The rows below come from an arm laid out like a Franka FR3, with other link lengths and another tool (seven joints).
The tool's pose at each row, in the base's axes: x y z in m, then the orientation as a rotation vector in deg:
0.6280, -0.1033, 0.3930, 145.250, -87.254, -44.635
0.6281, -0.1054, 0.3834, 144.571, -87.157, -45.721
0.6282, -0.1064, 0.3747, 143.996, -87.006, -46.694
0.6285, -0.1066, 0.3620, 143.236, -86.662, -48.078
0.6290, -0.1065, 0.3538, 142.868, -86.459, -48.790
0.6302, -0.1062, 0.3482, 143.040, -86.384, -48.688
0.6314, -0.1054, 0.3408, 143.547, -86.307, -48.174
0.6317, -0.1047, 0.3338, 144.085, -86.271, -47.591
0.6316, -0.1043, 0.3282, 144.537, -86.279, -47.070
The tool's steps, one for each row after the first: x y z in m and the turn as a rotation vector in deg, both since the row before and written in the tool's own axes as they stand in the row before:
0.0055, -0.0021, 0.0079, -0.655, -0.539, 0.221
0.0042, -0.0025, 0.0072, -0.595, -0.479, 0.152
0.0053, -0.0045, 0.0106, -0.873, -0.669, 0.129
0.0034, -0.0034, 0.0067, -0.445, -0.346, 0.042
0.0024, -0.0031, 0.0041, 0.085, 0.053, -0.113
0.0028, -0.0040, 0.0057, 0.358, 0.260, -0.253
0.0024, -0.0031, 0.0059, 0.412, 0.286, -0.246
0.0019, -0.0021, 0.0049, 0.373, 0.249, -0.188

